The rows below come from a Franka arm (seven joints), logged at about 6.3 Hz.
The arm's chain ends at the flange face. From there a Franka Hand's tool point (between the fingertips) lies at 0.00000 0.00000 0.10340 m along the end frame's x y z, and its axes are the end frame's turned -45 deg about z.
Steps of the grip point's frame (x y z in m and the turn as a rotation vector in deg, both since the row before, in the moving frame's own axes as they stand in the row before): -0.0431, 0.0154, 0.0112, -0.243, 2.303, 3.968; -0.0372, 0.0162, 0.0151, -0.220, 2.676, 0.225; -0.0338, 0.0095, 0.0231, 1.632, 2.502, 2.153; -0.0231, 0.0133, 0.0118, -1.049, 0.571, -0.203; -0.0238, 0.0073, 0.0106, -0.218, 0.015, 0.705; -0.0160, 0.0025, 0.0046, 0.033, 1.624, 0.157
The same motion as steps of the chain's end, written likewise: -0.0229, 0.0439, 0.0113, 1.457, 1.800, 3.968; -0.0185, 0.0409, 0.0152, 1.737, 2.048, 0.225; -0.0184, 0.0359, 0.0232, 2.923, 0.615, 2.153; -0.0090, 0.0251, 0.0118, -0.338, 1.146, -0.203; -0.0120, 0.0217, 0.0106, -0.144, 0.165, 0.705; -0.0116, 0.0152, 0.0046, 1.172, 1.125, 0.157
